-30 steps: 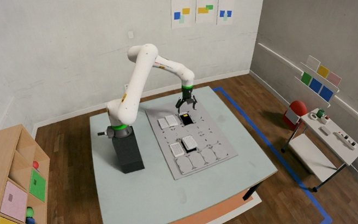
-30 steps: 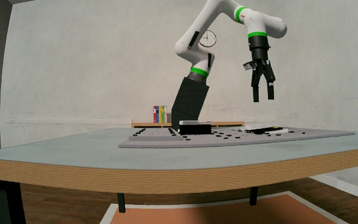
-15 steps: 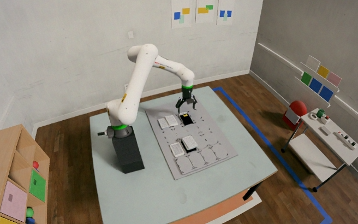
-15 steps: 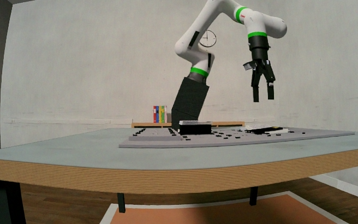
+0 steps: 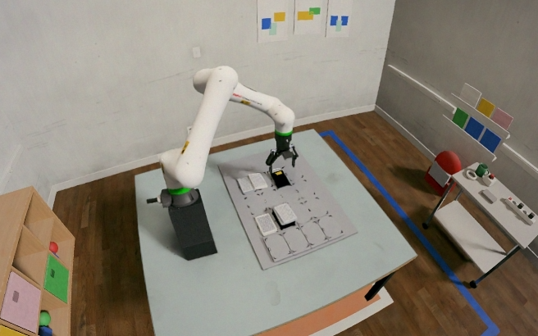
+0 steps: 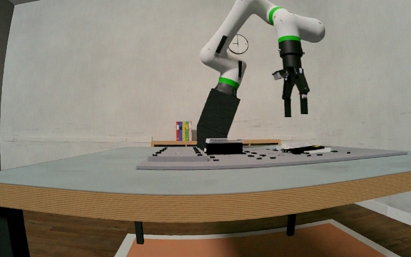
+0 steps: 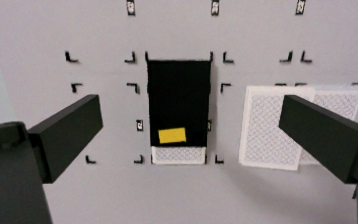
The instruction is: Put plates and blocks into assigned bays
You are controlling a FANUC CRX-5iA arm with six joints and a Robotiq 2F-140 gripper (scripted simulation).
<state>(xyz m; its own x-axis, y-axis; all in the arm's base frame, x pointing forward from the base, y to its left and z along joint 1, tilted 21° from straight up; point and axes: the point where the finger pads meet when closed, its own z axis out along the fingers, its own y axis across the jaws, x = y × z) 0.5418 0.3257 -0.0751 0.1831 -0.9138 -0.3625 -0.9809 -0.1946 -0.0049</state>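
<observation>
The lid lies 13 cm below my hand and 4 cm to the left of it. Also, from my hand: white plate 22 cm behind, 14 cm below, 4 cm to the left; then black deep-well block 27 cm to the right, 12 cm below, 5 cm behind.
</observation>
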